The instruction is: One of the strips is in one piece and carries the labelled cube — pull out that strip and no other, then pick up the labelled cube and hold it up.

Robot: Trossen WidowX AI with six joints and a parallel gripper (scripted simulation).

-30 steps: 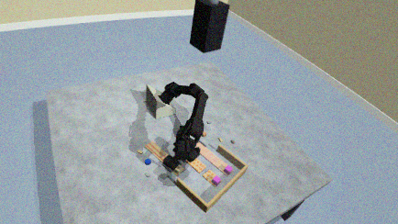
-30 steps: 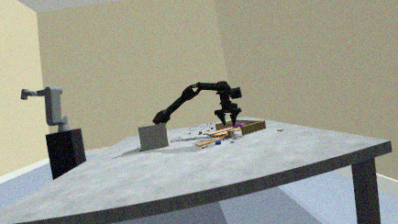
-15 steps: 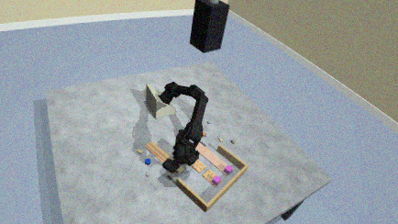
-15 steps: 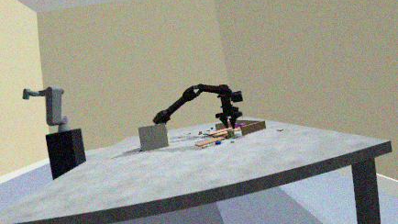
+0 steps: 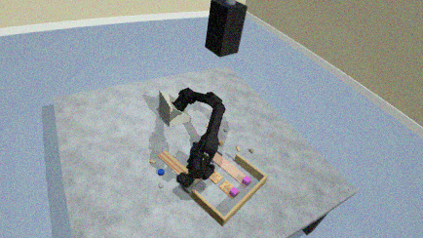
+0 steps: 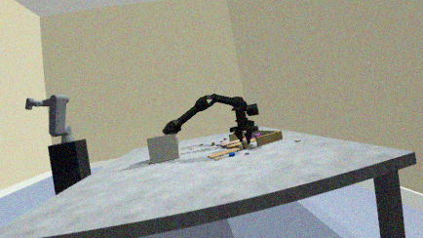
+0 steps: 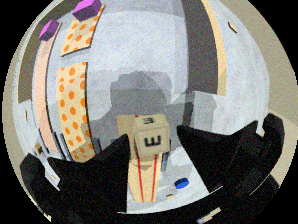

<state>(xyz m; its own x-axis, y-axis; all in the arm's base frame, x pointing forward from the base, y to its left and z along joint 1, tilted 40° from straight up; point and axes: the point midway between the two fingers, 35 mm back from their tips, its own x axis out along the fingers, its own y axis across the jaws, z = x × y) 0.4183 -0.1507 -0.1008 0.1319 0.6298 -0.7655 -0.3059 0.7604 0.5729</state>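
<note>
My gripper tip is 13 cm past the blue disc, 9 cm to the left of it and 2 cm above it. From my gripper tip the other things lie so: labelled cube right at my gripper tip.
</note>
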